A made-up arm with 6 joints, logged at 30 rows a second.
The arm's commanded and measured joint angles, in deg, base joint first. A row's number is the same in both.
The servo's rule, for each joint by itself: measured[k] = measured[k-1] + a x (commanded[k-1-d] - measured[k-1]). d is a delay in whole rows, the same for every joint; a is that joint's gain. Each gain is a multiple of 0.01, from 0.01 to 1. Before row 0 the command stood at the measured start. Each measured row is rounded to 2 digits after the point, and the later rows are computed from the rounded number. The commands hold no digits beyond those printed.
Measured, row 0:
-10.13 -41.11 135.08 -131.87 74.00 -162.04
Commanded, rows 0 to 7:
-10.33 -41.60 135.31 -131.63 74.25 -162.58
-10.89 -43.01 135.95 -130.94 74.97 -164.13
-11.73 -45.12 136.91 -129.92 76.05 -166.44
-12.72 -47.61 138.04 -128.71 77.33 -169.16
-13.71 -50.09 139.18 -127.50 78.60 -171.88
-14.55 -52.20 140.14 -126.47 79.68 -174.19
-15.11 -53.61 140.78 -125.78 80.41 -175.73
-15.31 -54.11 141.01 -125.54 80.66 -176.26
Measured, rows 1 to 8:
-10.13 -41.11 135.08 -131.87 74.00 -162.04
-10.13 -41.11 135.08 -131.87 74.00 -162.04
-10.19 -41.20 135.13 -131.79 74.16 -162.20
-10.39 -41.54 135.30 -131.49 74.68 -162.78
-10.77 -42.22 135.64 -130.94 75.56 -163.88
-11.32 -43.24 136.14 -130.16 76.69 -165.46
-11.99 -44.54 136.78 -129.23 77.91 -167.39
-12.71 -46.00 137.49 -128.26 79.04 -169.43
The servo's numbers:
d 2
a 0.28 0.19 0.21 0.35 0.64 0.30

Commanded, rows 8 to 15:
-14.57 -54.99 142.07 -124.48 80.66 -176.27
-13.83 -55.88 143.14 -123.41 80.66 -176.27
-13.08 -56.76 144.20 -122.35 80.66 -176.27
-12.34 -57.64 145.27 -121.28 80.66 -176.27
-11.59 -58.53 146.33 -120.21 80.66 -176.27
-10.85 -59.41 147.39 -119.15 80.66 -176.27
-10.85 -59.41 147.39 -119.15 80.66 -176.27
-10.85 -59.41 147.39 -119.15 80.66 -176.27
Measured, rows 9 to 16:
-13.38 -47.45 138.18 -127.39 79.92 -171.32
-13.92 -48.72 138.77 -126.74 80.39 -172.80
-14.10 -49.91 139.46 -125.95 80.56 -173.84
-14.02 -51.04 140.23 -125.06 80.62 -174.57
-13.76 -52.13 141.06 -124.11 80.65 -175.08
-13.36 -53.18 141.94 -123.12 80.66 -175.44
-12.86 -54.20 142.86 -122.10 80.66 -175.69
-12.30 -55.19 143.81 -121.07 80.66 -175.86

